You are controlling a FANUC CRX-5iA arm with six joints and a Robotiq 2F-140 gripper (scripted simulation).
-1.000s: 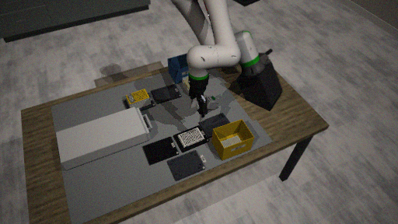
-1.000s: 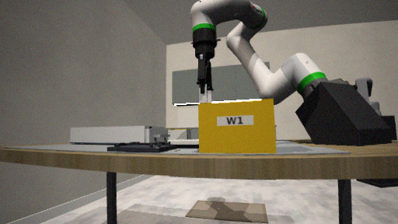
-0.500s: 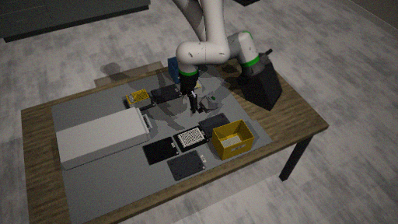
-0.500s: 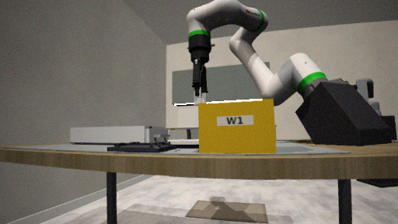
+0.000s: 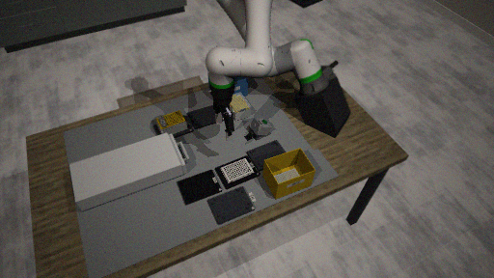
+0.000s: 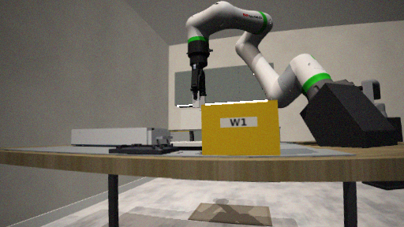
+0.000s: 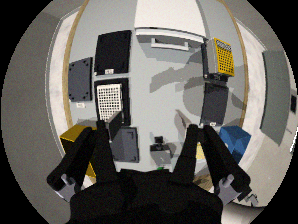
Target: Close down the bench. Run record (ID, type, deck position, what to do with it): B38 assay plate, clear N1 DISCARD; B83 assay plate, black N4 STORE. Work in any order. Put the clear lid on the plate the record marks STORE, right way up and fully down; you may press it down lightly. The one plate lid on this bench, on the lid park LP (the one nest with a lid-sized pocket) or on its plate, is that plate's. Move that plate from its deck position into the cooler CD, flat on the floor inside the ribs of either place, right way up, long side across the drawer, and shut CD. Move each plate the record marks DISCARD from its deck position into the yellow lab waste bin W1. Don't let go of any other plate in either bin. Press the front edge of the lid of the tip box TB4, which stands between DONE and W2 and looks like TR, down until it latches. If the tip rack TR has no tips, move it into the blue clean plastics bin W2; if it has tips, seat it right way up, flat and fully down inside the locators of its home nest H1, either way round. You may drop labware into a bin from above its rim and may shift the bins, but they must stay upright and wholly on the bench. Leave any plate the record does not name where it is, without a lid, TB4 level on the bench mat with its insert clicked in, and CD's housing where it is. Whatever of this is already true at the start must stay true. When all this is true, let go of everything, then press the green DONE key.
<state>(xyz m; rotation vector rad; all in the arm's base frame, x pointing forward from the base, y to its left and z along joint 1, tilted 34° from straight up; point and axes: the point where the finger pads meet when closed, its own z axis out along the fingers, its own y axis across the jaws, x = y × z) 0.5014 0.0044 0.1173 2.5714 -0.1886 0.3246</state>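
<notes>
Right now the yellow tip rack TR is 29 cm to the right of my hand, 12 cm below it and 11 cm ahead of it. Also, from my hand: black deck nest (20 cm ahead, 17 cm below, 8 cm to the left); then DONE key block (22 cm behind, 12 cm below, 1 cm to the left); then pale well plate (16 cm below, 12 cm to the left, 2 cm ahead).
</notes>
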